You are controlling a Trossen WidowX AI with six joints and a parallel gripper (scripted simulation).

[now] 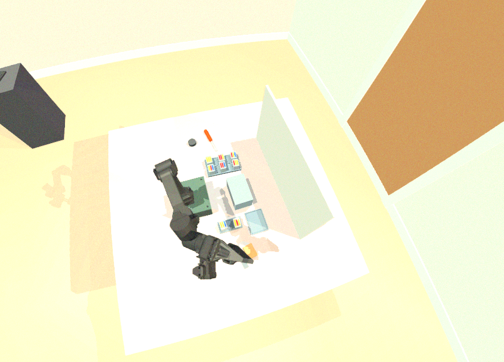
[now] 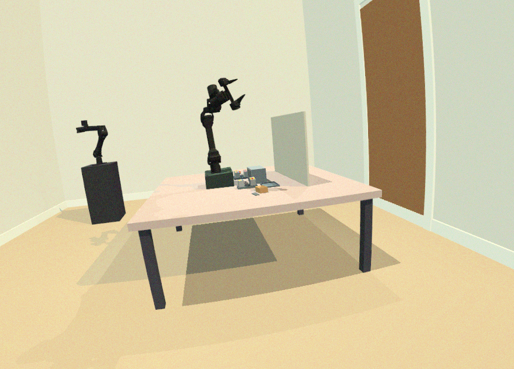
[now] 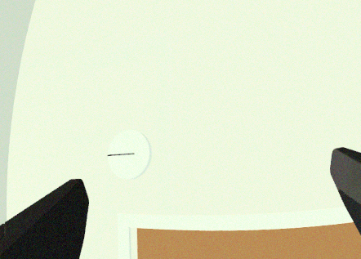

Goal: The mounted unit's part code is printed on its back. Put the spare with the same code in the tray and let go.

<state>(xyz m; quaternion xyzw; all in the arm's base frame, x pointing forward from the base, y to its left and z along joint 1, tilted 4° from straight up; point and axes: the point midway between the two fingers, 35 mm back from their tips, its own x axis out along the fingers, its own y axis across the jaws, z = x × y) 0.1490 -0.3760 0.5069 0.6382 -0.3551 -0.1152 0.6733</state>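
Now: gripper tip 650 mm to the right of the grey spare block, 560 mm above it and 30 mm short of it. The rest, counted from my gripper tip: tall panel 390 mm to the left, 380 mm below, 370 mm ahead; grey hex key 600 mm below, 40 mm ahead, 30 mm to the left; pale blue tray 600 mm below, 220 mm to the left, 170 mm ahead.
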